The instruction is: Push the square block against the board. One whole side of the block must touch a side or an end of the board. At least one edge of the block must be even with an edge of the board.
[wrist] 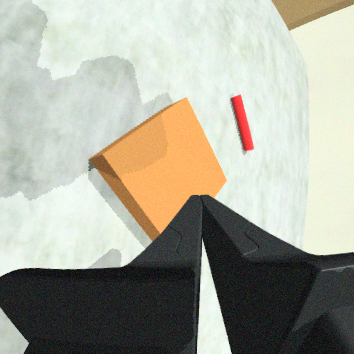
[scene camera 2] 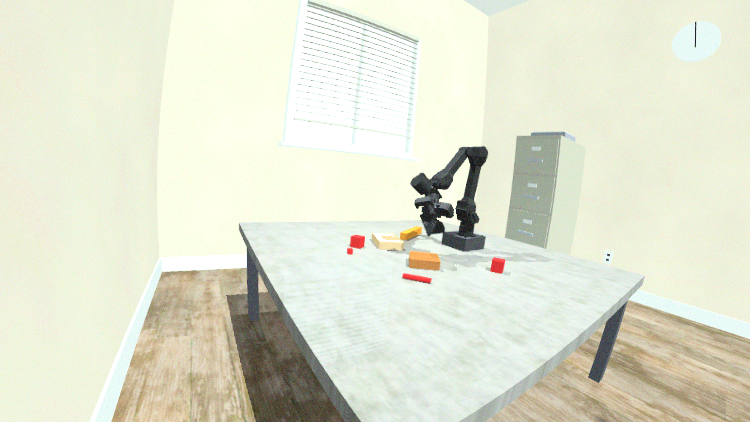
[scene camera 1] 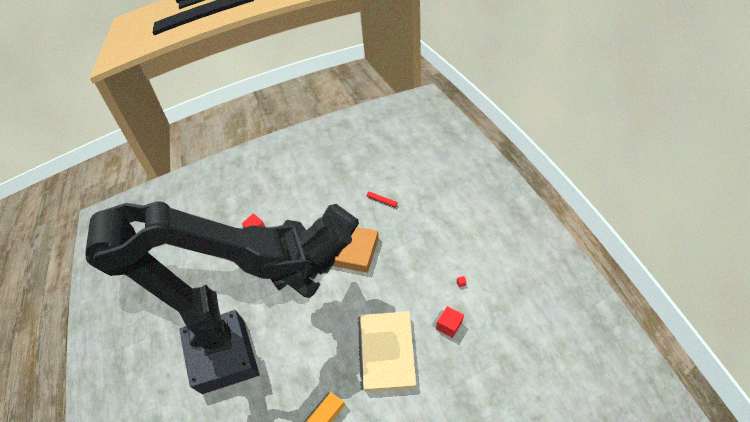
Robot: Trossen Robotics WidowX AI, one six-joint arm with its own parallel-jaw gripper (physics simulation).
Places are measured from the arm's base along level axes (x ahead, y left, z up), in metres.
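Pixels of known places: gripper, fingertip midpoint: (wrist: 198,202) (scene camera 2: 428,235); arm's base, link origin: (scene camera 2: 466,235) (scene camera 1: 215,337).
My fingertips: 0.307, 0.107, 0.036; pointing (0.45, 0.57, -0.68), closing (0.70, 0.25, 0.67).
Observation:
Ahead of a thing's pixels: the offset from my fingertips to its top centre, as dx, dy, dz.
The square orange block @(+0.036, +0.033, -0.062) (scene camera 1: 359,250) (scene camera 2: 423,260) (wrist: 160,170) lies flat on the table, apart from the board. The pale cream rectangular board @(+0.021, -0.232, -0.062) (scene camera 1: 388,362) (scene camera 2: 389,244) lies flat nearer the bottom of the first scene view; the board does not show in the wrist view. My gripper (scene camera 1: 311,289) (scene camera 2: 434,230) (wrist: 198,202) is shut and empty. It hangs above the table on the arm-base side of the block. In the wrist view its fingertips overlap the block's lower corner, and in the first scene view the arm's wrist hides the block's left part.
A red cube @(+0.159, -0.223, -0.052) (scene camera 1: 450,321) (scene camera 2: 357,241) and a tiny red cube @(+0.227, -0.140, -0.076) (scene camera 1: 461,281) (scene camera 2: 349,251) lie beyond the board. A red rod @(+0.151, +0.149, -0.078) (scene camera 1: 381,199) (scene camera 2: 416,278) (wrist: 242,123) lies past the block. Another red cube @(-0.175, +0.179, -0.052) (scene camera 1: 253,220) (scene camera 2: 497,265) is partly behind the arm. An orange-yellow bar @(-0.193, -0.354, -0.061) (scene camera 1: 326,408) (scene camera 2: 410,233) lies near the board.

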